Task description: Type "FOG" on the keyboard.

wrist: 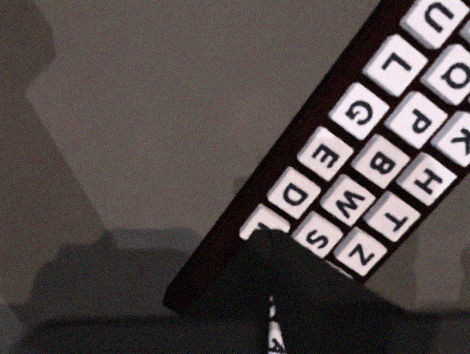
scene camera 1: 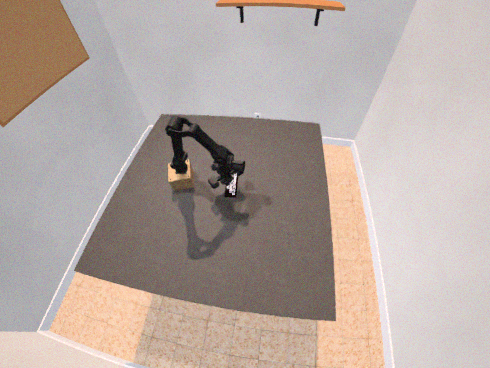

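Where they show: gripper, fingertip midpoint: (wrist: 266, 241) (scene camera 1: 226, 185); arm's base at its link origin: (scene camera 1: 181, 169).
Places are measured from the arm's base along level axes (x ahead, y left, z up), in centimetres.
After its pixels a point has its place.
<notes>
The keyboard (scene camera 1: 231, 194) @(z -9.2, x 28.5, y -11.5 cm) (wrist: 207, 260) @(z -9.2, x 25.2, y -9.5 cm) is a dark red-black slab with white letter keys, lying slanted in the wrist view. My gripper (scene camera 1: 229, 183) @(z -7.0, x 25.9, y -6.6 cm) (wrist: 266, 241) @(z -7.0, x 25.9, y -6.6 cm) is shut and empty, its black fingertips over the keyboard's lower left end. The tips cover most of a key (wrist: 262, 220) @(z -8.7, x 25.9, y -6.6 cm) beside D and S; its letter is mostly hidden, and I cannot tell whether they touch it. The G key (wrist: 359, 111) @(z -8.7, x 26.4, y -1.5 cm) is in plain view, up and right of the tips, past the D key (wrist: 294, 192) @(z -8.7, x 26.3, y -5.1 cm) and the E key (wrist: 325, 153) @(z -8.7, x 26.3, y -3.3 cm). The O key does not show in the wrist view.
The keyboard lies on a large dark grey table top (scene camera 1: 280, 240) @(z -10.3, x 53.8, y -38.3 cm). The arm stands on a wooden block (scene camera 1: 180, 177) @(z -0.7, x 0.3, y -5.5 cm) to the left of the keyboard. The S key (wrist: 317, 236) @(z -8.7, x 28.0, y -6.1 cm) and the W key (wrist: 348, 199) @(z -8.7, x 28.1, y -4.2 cm) are right of the tips. An orange shelf (scene camera 1: 280, 5) is on the far wall.
</notes>
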